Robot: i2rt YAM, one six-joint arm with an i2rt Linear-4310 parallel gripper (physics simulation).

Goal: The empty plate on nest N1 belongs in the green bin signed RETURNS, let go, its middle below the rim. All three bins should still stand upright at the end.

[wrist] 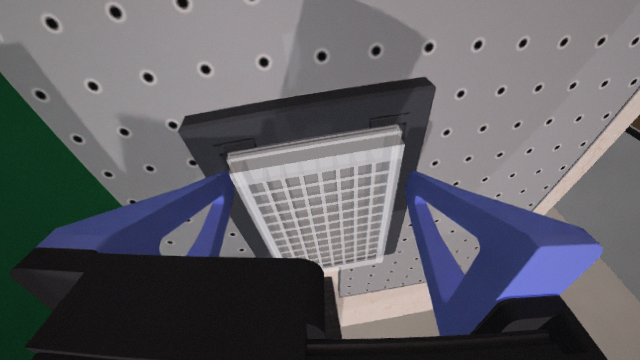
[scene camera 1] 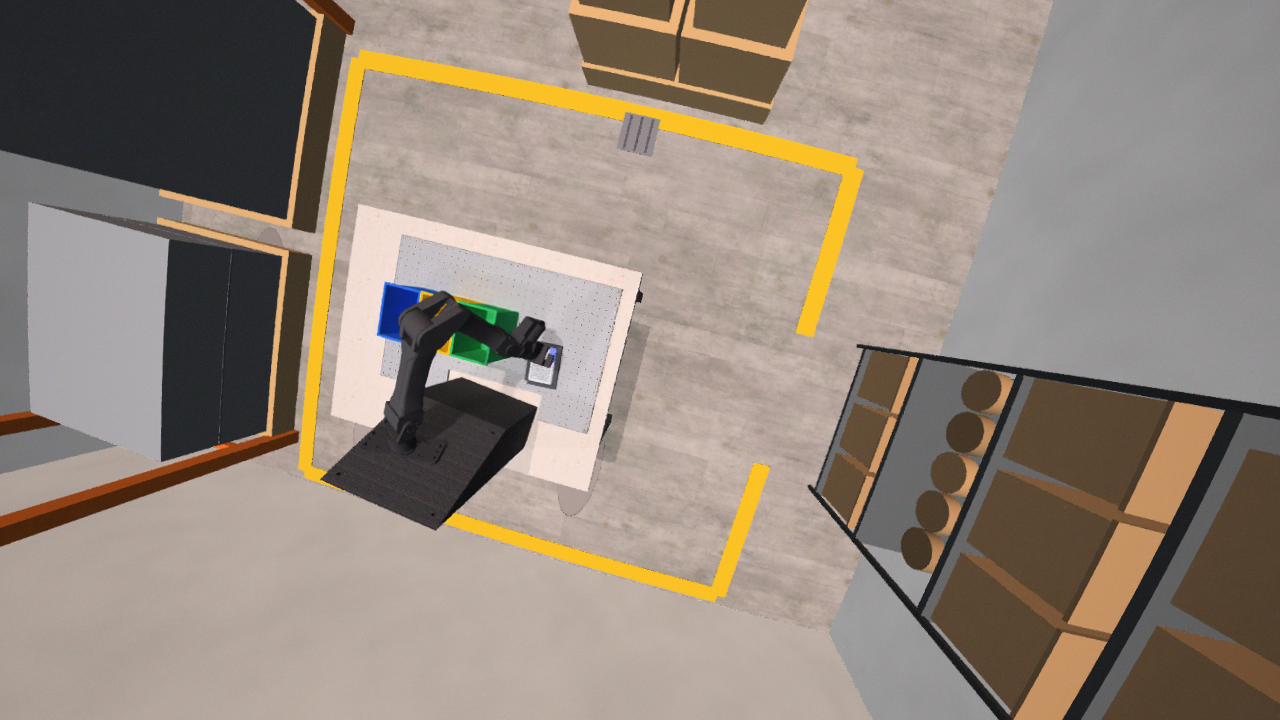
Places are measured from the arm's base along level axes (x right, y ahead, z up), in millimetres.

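Pixels of known places: gripper, fingertip midpoint: [wrist: 319, 180] [scene camera 1: 543, 354]; arm's base, origin of the base link: [scene camera 1: 404, 446].
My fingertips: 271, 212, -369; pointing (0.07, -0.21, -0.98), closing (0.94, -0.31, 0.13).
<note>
For each thing: its top centre in the pictures, then the offset to it from my fingertips, as dx, dy, dz. "spot": a spot on its surface instead. Level surfaces: height alone.
- clear gridded plate, middle of its top: [wrist: 328, 231] [scene camera 1: 541, 365] -8, -40, +6
- dark nest, middle of its top: [wrist: 325, 217] [scene camera 1: 542, 365] -8, -40, -5
- green bin, middle of its top: [scene camera 1: 472, 333] -172, +84, +160
- blue bin, middle of its top: [scene camera 1: 398, 313] -423, +152, +160
- yellow bin, surface spot: [scene camera 1: 443, 349] spot: -295, +32, +131
- perforated board, its level: dz -20
- pale table, its level: dz -33
A clear gridded plate [scene camera 1: 540, 371] [wrist: 325, 205] sits on a dark nest [scene camera 1: 556, 371] [wrist: 310, 112] on the perforated board. No sign on the nest can be read. My gripper [wrist: 319, 180] is open, its blue fingertips on either side of the plate near its far end, with a small gap each side; how high they are is hard to tell. In the scene view the gripper [scene camera 1: 551, 356] is over the nest's far part. The green bin [scene camera 1: 469, 348] stands upright left of the nest, partly behind the arm; its sign cannot be read.
A blue bin [scene camera 1: 399, 311] and a yellow bin [scene camera 1: 443, 349] stand in a row left of the green bin, the yellow mostly hidden by the arm. The perforated board [scene camera 1: 581, 313] [wrist: 350, 25] lies on a pale table [scene camera 1: 563, 456]. The arm's dark base block [scene camera 1: 483, 411] stands at the near side.
</note>
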